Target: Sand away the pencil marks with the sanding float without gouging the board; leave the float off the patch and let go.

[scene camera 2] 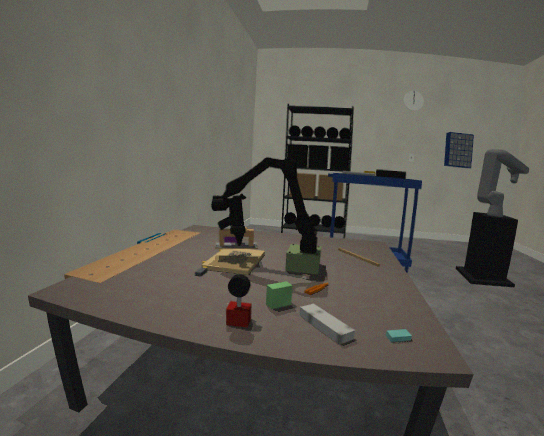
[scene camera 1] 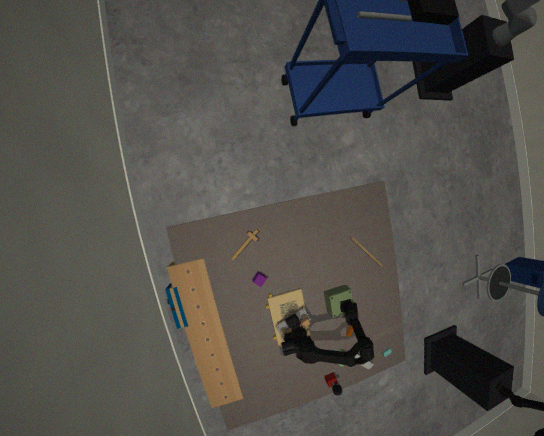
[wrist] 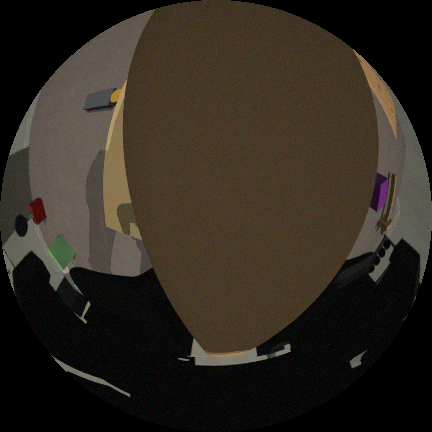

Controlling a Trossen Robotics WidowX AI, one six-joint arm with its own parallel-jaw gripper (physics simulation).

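Where they show: gripper, fingertip midpoint: (scene camera 2: 239,244) (scene camera 1: 295,322) (wrist: 223,236); arm's base, link origin: (scene camera 2: 308,251) (scene camera 1: 345,305).
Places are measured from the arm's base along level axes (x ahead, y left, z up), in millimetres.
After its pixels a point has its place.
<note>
The board (scene camera 1: 276,306) {x 388, y -65, z -63 mm} (scene camera 2: 218,264) {x 350, y 144, z -63 mm} (wrist: 114,170) {x 300, y 150, z -63 mm} is a pale yellow panel on the table. Dark pencil marks (scene camera 1: 288,307) (scene camera 2: 239,255) show on it in both scene views. The sanding float (scene camera 1: 305,323) {x 271, y 1, z 66 mm} (scene camera 2: 249,237) {x 260, y 19, z 35 mm} (wrist: 250,175) has a wooden handle and a flat grey base. My gripper (scene camera 1: 295,324) {x 305, y 21, z -3 mm} (scene camera 2: 239,241) {x 305, y 21, z -3 mm} points down and is shut on the float's handle. The float is level and raised, with a gap above the board in the scene camera 2 view. The handle fills most of the wrist view and hides much of the board there; the pencil marks do not show in that view.
A purple cube (scene camera 1: 259,279) {x 461, y -251, z -32 mm} (wrist: 378,192) {x 448, y -220, z -34 mm} lies beyond the board. The green arm base (scene camera 2: 303,261) {x 11, y 54, z -31 mm} stands beside it. A perforated plank (scene camera 1: 206,335) {x 795, y 26, z -81 mm} (scene camera 2: 125,256) {x 815, y 193, z -85 mm} runs along one side. A green block (scene camera 2: 279,295) {x 29, y 395, z -39 mm}, red stand (scene camera 2: 239,314) {x 102, y 545, z -43 mm}, white bar (scene camera 2: 326,322) {x -126, y 494, z -53 mm} and orange tool (scene camera 2: 316,288) {x -67, y 226, z -71 mm} lie nearer scene camera 2.
</note>
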